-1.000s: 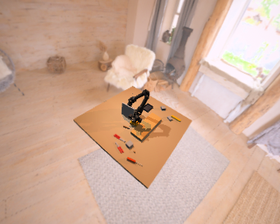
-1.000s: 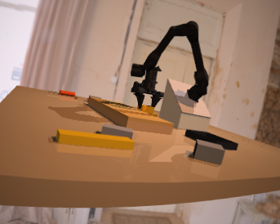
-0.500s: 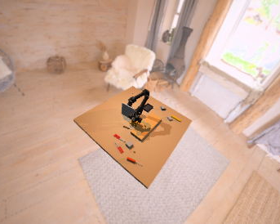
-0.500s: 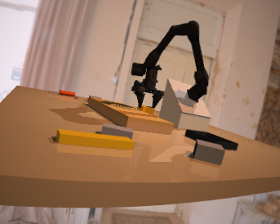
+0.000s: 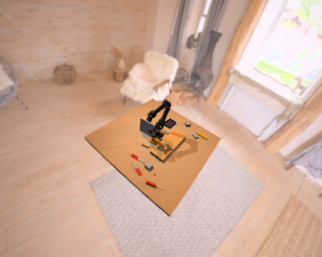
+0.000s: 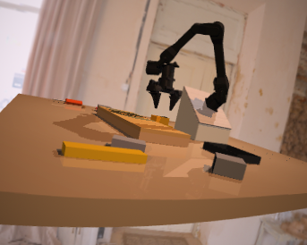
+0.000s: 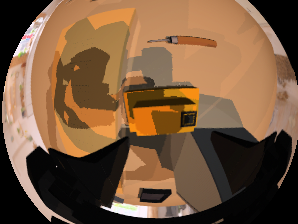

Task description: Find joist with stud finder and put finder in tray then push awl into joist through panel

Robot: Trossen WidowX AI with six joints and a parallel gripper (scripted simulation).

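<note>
Now: the stud finder 5 cm below my gripper tip, 1 cm to the right of it and 1 cm behind it. Round my gripper tip: yellow bar 60 cm to the left, 35 cm ahead, 8 cm below; awl 13 cm to the right, 8 cm below, 1 cm ahead; black tray 41 cm to the left, 10 cm behind, 8 cm below.
</note>
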